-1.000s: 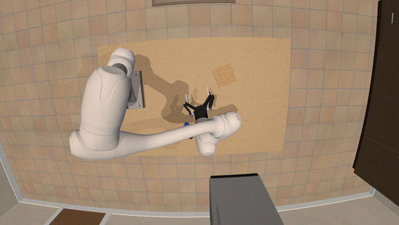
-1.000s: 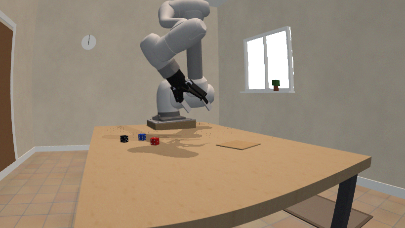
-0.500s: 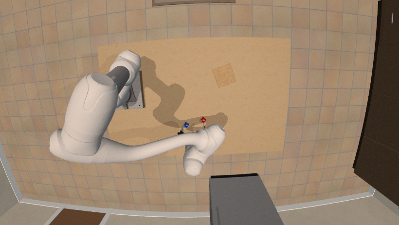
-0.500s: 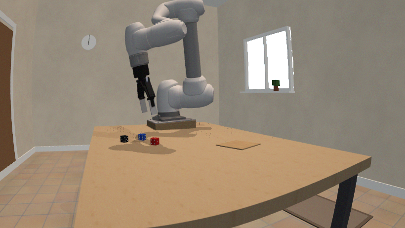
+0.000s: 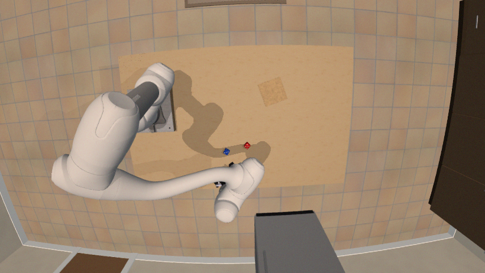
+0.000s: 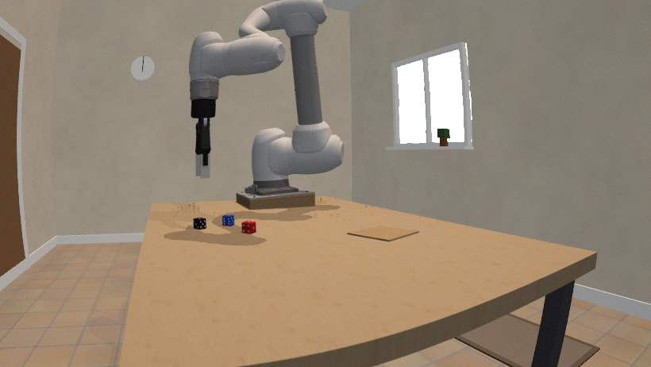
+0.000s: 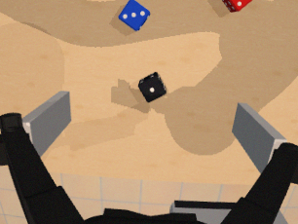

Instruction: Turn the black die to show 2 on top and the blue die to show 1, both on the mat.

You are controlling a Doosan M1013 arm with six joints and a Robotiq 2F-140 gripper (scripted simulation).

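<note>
Now: the blue die 140 mm below my hand, 80 mm to the left of it and 20 mm behind it. The rest, counted from my hand: red die (140 mm below, 110 mm ahead, 100 mm to the left); then black die (140 mm below, 10 mm to the right); then cork mat (400 mm to the left, 320 mm ahead, 160 mm below).
</note>
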